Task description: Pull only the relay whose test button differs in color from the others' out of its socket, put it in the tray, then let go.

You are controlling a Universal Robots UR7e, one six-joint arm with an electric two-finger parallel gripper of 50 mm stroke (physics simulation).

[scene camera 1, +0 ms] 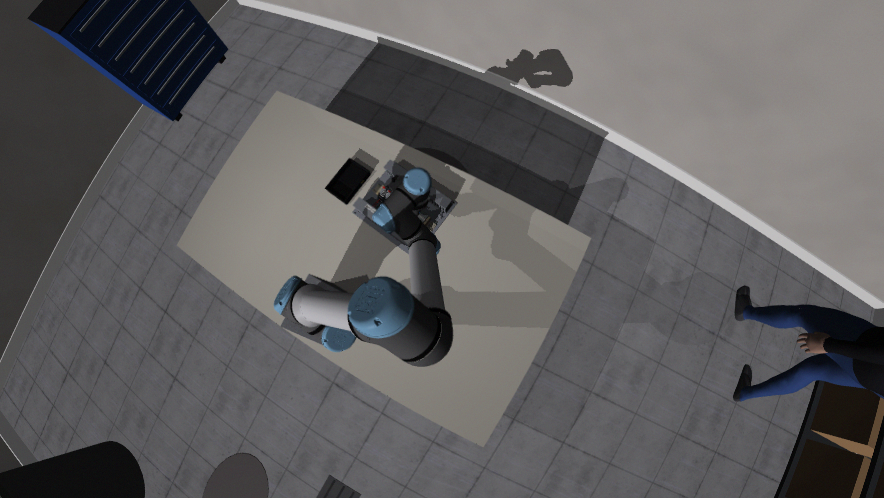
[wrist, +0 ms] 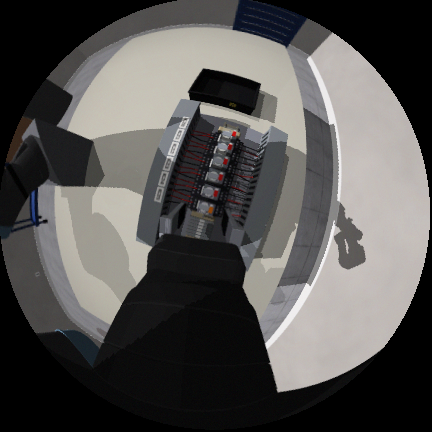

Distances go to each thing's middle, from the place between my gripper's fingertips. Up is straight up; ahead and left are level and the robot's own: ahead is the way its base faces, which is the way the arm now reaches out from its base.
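Labels:
Grey socket panel [scene camera 1: 434, 212]: my gripper is 2 cm short of it, 5 cm to the right of it and 11 cm above it.

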